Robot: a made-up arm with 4 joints.
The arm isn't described. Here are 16 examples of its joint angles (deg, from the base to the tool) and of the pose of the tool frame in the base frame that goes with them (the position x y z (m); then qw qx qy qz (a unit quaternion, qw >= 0)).
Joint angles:
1: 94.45 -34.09 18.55 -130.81
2: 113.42 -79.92 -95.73 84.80
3: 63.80 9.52 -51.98 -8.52
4: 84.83 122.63 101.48 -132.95
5: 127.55 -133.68 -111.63 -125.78
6: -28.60 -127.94 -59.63 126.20
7: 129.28 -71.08 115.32 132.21
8: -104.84 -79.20 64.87 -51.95
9: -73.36 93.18 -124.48 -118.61
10: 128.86 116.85 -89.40 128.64
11: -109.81 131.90 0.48 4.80
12: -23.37 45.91 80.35 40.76
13: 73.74 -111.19 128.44 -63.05
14: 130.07 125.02 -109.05 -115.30
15: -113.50 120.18 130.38 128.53
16: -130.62 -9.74 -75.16 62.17
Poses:
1: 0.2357 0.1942 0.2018 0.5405 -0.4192 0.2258 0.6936
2: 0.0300 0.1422 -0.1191 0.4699 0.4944 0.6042 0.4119
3: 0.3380 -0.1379 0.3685 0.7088 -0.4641 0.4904 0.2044
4: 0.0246 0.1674 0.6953 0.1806 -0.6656 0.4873 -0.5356
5: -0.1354 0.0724 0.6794 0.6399 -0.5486 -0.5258 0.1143
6: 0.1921 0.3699 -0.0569 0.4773 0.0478 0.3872 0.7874
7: 0.2170 0.2514 0.2900 0.6304 0.0022 0.2017 0.7496
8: 0.0412 0.1024 0.6707 0.5238 -0.4491 -0.5630 0.4550
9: 0.4194 -0.0644 0.0641 0.0815 -0.6967 0.7113 -0.0450
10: 0.1775 0.1242 0.6915 0.4709 -0.6480 0.3214 -0.5050
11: 0.2022 0.3462 -0.3891 0.1996 0.7572 -0.3573 -0.5091
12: 0.1942 -0.0342 -0.3424 0.3745 0.8241 -0.4243 -0.0253
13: -0.4676 0.3054 -0.0677 0.1130 0.6608 0.6418 0.3723
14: -0.2743 -0.1605 0.4285 0.8183 -0.1231 -0.1888 -0.5288
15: -0.1030 -0.0991 0.0611 0.7335 0.2496 0.1020 -0.6240
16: -0.1922 -0.2905 0.1384 0.4048 -0.1237 -0.9035 -0.0672
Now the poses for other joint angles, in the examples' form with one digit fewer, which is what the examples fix.
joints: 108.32 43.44 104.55 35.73
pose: -0.525 0.084 0.278 0.467 0.410 0.052 -0.782
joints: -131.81 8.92 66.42 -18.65
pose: 0.328 -0.421 0.409 0.343 0.230 -0.845 0.339
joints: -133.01 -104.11 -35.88 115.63
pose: 0.182 0.271 0.528 0.652 -0.398 -0.231 0.603
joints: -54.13 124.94 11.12 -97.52
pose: -0.416 0.026 0.153 0.576 0.012 0.387 -0.720
